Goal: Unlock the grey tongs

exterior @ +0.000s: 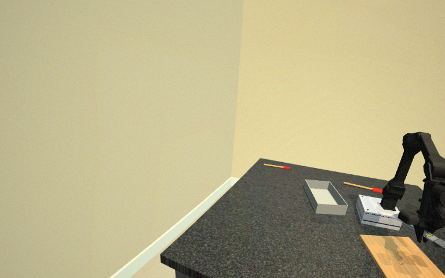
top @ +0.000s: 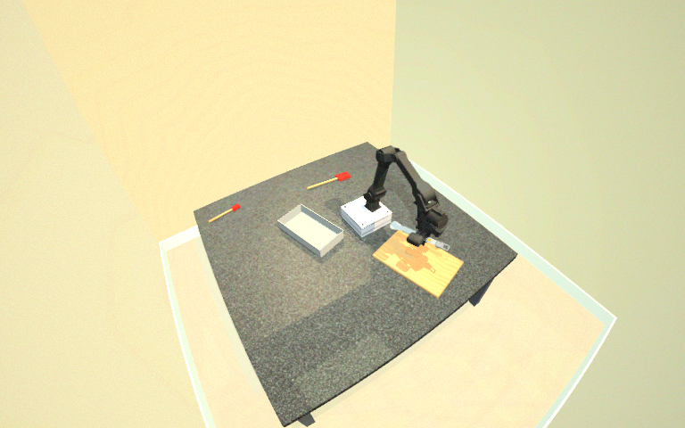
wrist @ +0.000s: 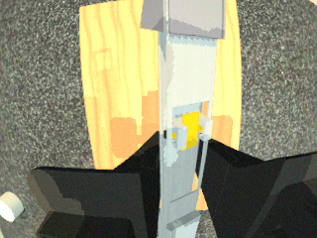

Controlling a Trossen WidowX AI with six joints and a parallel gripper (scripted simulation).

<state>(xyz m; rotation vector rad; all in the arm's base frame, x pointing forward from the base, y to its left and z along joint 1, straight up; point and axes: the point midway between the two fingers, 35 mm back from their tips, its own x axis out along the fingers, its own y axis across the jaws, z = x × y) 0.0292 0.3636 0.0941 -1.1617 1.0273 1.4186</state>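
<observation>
The small yellow lock piece lies 4 cm above my gripper tip and 2 cm to the left of it. The rest, counted from my gripper tip: wooden board (12 cm below, 1 cm to the right); grey roasting tin (47 cm to the right, 29 cm ahead, 10 cm below).
</observation>
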